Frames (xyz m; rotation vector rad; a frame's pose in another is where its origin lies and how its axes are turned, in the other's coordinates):
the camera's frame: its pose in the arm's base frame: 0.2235 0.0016 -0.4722 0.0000 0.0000 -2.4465
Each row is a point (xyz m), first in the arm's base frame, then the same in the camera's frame.
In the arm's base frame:
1: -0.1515 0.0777 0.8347
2: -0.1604 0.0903 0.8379
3: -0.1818 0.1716 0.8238
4: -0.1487 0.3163 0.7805
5: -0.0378 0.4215 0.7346
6: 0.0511 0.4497 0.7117
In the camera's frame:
1: 0.2393 -0.2986 1.3069
2: 0.2380 -0.3140 1.3101
3: 0.2024 -0.3901 1.2960
4: 0.0843 -0.4801 1.2527
5: -0.0683 -0.4898 1.2068
6: -0.1546 -0.4546 1.1839

